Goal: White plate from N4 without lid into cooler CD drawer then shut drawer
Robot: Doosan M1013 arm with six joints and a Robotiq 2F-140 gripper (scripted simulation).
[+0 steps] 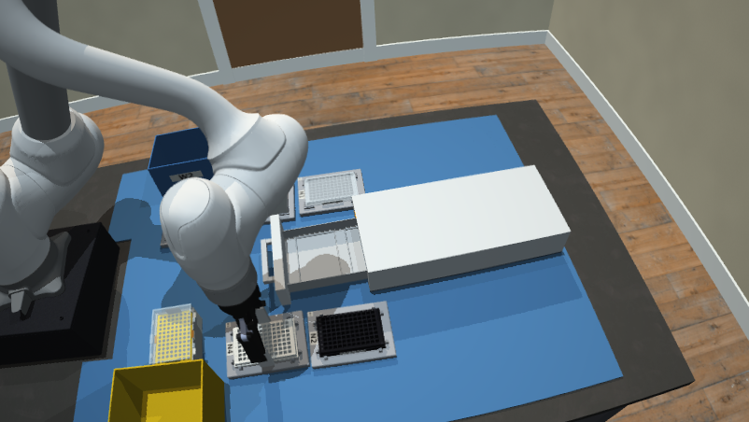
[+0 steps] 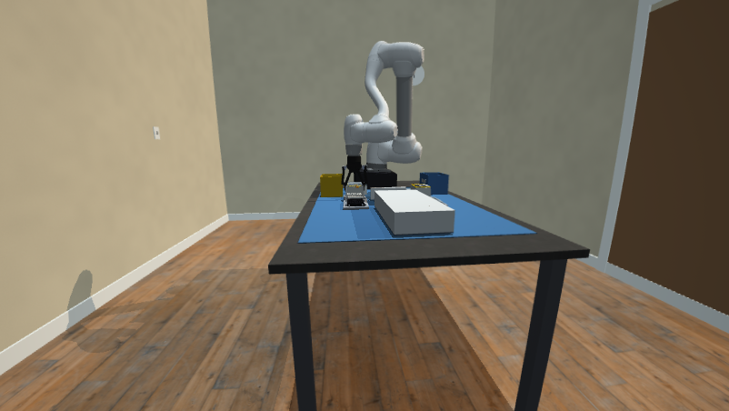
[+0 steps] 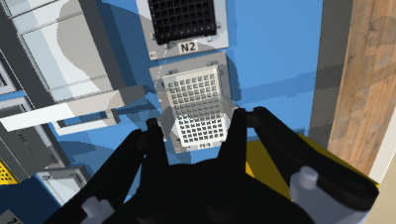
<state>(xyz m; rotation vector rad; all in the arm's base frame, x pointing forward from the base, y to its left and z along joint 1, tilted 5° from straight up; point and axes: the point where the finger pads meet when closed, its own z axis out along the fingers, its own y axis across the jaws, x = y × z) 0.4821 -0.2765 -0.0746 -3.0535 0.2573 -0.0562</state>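
The white plate is 20 mm below my hand. Round my hand: yellow bin 200 mm behind, 90 mm to the right; tip box 170 mm behind, 60 mm to the left; black plate 160 mm ahead, 40 mm to the right, 20 mm below.
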